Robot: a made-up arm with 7 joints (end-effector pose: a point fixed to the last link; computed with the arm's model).
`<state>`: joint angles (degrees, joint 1 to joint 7).
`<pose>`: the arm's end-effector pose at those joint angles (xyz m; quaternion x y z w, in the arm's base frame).
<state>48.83 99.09 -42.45 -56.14 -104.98 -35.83 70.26</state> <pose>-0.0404 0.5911 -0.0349 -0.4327 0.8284 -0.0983 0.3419</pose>
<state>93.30 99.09 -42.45 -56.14 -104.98 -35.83 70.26</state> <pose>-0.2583 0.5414 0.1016 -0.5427 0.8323 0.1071 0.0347</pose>
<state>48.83 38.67 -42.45 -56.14 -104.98 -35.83 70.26</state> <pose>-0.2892 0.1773 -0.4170 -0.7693 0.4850 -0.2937 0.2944</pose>
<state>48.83 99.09 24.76 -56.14 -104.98 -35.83 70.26</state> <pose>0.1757 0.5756 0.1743 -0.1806 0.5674 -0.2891 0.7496</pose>
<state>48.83 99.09 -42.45 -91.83 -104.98 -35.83 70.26</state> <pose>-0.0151 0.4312 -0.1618 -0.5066 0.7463 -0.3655 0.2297</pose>
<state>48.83 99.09 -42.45 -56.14 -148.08 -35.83 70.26</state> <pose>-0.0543 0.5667 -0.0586 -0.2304 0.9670 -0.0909 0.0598</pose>
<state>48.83 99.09 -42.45 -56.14 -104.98 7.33 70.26</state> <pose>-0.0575 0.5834 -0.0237 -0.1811 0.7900 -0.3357 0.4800</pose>
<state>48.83 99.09 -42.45 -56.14 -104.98 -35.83 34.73</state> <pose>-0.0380 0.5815 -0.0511 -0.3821 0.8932 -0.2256 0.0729</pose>
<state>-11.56 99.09 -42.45 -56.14 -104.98 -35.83 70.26</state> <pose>0.2892 0.5529 0.0701 -0.1851 0.6288 -0.3483 0.6701</pose>
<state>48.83 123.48 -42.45 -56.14 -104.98 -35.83 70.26</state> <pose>0.1474 0.5984 0.1425 -0.2570 0.9066 -0.0084 0.3346</pose>
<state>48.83 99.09 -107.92 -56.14 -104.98 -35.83 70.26</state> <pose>-0.3089 0.5282 0.0677 0.5396 -0.8165 -0.1198 0.1665</pose>
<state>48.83 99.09 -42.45 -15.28 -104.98 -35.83 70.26</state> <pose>-0.0524 0.6453 0.1928 -0.2976 0.8243 0.2177 0.4295</pose>
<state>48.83 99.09 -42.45 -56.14 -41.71 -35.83 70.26</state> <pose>-0.0672 0.6205 -0.0007 -0.6141 0.4246 -0.0844 0.6598</pose>
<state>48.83 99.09 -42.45 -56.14 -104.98 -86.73 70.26</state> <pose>-0.0381 0.6090 -0.0530 -0.6493 0.7249 0.1967 0.1195</pose>
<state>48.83 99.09 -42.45 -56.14 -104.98 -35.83 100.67</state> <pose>-0.0488 0.5927 -0.0210 -0.4433 0.7097 0.0186 0.5472</pose>
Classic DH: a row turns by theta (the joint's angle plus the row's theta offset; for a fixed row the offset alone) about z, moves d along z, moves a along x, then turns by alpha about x. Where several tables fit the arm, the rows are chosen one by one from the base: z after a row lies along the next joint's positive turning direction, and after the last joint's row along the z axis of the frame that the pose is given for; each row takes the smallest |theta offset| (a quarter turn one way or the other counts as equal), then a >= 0, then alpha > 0; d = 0 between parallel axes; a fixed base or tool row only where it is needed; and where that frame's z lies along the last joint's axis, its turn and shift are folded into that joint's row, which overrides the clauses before.
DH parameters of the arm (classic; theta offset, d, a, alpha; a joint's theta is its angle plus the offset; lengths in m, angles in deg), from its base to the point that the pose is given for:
base (fixed): 0 0.1108 0.0284 -70
joint 1: -90 -0.0379 0.0059 -90
joint 2: 70 -0.0214 0.0298 90
joint 3: 90 -0.3567 0.023 -90
joint 4: 0 0.0009 -0.0612 90
joint 5: 0 -0.3486 -0.0255 -90
joint 6: 0 0.0126 0.015 90
joint 7: 0 0.0282 -0.0265 -90
tool (fixed): 0 0.0163 0 0

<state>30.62 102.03 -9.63 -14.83 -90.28 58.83 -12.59</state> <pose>0.0155 0.6400 0.1965 0.4816 0.7902 0.2598 0.2760</pose>
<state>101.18 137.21 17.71 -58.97 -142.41 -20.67 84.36</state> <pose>0.3149 0.4924 -0.0259 0.0548 0.9515 -0.2595 0.1559</pose>
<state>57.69 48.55 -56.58 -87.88 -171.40 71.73 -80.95</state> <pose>-0.3571 -0.0028 -0.3466 0.8605 0.4224 -0.2749 0.0747</pose>
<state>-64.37 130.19 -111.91 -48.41 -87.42 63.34 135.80</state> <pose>-0.0227 0.6558 0.2351 0.3166 -0.0796 -0.4795 0.8145</pose>
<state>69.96 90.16 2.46 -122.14 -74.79 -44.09 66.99</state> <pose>0.0984 0.3031 -0.1209 -0.6143 0.4422 -0.5929 0.2748</pose>
